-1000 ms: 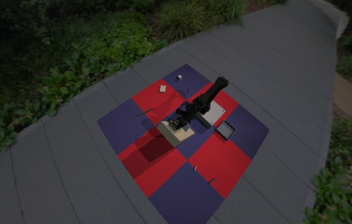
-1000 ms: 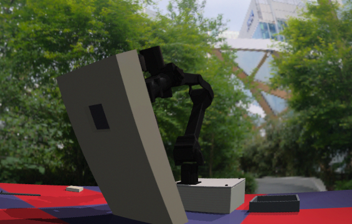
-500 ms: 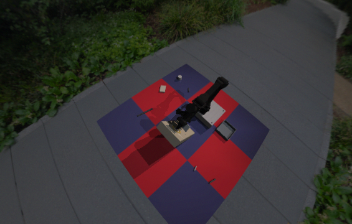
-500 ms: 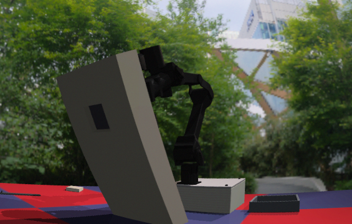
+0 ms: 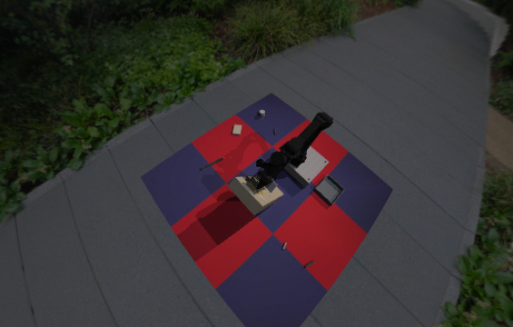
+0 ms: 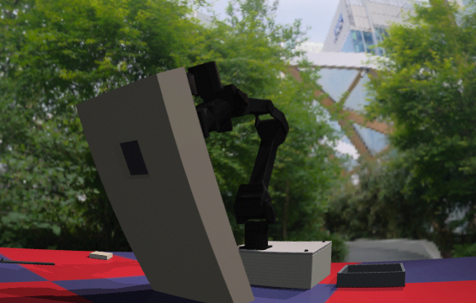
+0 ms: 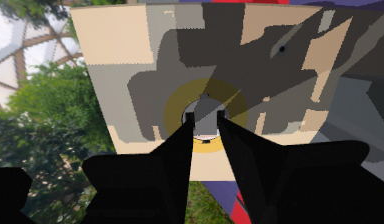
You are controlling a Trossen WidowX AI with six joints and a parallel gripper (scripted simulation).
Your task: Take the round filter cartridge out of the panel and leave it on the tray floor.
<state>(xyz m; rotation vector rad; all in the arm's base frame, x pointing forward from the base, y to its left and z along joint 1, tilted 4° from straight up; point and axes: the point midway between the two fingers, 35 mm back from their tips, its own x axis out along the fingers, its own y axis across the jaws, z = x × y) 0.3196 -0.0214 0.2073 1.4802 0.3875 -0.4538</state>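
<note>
Right now my gripper tip is 2 cm short of the round grey filter cartridge and 1 cm above it. Also, from my gripper tip: dark grey tray (40 cm behind, 31 cm to the left, 24 cm below); then small tan block (31 cm behind, 49 cm to the right, 24 cm below); then tan service panel (3 cm behind, 9 cm below).
</note>
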